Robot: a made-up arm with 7 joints. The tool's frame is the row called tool.
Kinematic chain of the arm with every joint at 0, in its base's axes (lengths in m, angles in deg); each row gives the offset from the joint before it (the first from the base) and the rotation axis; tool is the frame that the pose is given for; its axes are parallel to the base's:
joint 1: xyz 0 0 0 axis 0 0.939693 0.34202
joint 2: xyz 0 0 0 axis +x
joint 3: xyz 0 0 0 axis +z
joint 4: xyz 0.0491 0 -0.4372 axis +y
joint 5: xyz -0.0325 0 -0.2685 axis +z
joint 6: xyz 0 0 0 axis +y
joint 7: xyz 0 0 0 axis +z
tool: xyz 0 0 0
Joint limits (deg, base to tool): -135..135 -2.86..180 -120..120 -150..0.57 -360..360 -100..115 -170..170
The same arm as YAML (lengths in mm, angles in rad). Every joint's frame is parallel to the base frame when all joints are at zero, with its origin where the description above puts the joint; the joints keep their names.
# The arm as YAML. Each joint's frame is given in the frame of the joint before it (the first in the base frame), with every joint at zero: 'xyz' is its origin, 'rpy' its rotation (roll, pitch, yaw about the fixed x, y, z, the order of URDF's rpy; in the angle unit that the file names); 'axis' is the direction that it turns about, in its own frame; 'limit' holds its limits. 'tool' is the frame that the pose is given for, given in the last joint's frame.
units:
  length: mm
  angle: rad
joints:
  - name: joint 1
    type: revolute
    origin:
      xyz: [0.0, 0.0, 0.0]
      rpy: [0.0, 0.0, 0.0]
    axis: [0.0, 0.9397, 0.342]
    limit:
      lower: -2.3562
      upper: 2.3562
  - name: joint 2
    type: revolute
    origin:
      xyz: [0.0, 0.0, 0.0]
      rpy: [0.0, 0.0, 0.0]
    axis: [1.0, 0.0, 0.0]
    limit:
      lower: -0.0499
      upper: 3.1416
  - name: joint 3
    type: revolute
    origin:
      xyz: [0.0, 0.0, 0.0]
      rpy: [0.0, 0.0, 0.0]
    axis: [0.0, 0.0, 1.0]
    limit:
      lower: -2.0944
      upper: 2.0944
  - name: joint 4
    type: revolute
    origin:
      xyz: [49.1, 0.0, -437.2]
      rpy: [0.0, 0.0, 0.0]
    axis: [0.0, 1.0, 0.0]
    limit:
      lower: -2.618
      upper: 0.0099
  - name: joint 5
    type: revolute
    origin:
      xyz: [-32.5, 0.0, -268.5]
      rpy: [0.0, 0.0, 0.0]
    axis: [0.0, 0.0, 1.0]
    limit:
      lower: -6.2832
      upper: 6.2832
  - name: joint 6
    type: revolute
    origin:
      xyz: [0.0, 0.0, 0.0]
      rpy: [0.0, 0.0, 0.0]
    axis: [0.0, 1.0, 0.0]
    limit:
      lower: -1.7453
      upper: 2.0071
  - name: joint 7
    type: revolute
    origin:
      xyz: [0.0, 0.0, 0.0]
      rpy: [0.0, 0.0, 0.0]
    axis: [0.0, 0.0, 1.0]
    limit:
      lower: -2.9671
      upper: 2.9671
tool:
  origin:
    xyz: [0.0, 0.0, 0.0]
    rpy: [0.0, 0.0, 0.0]

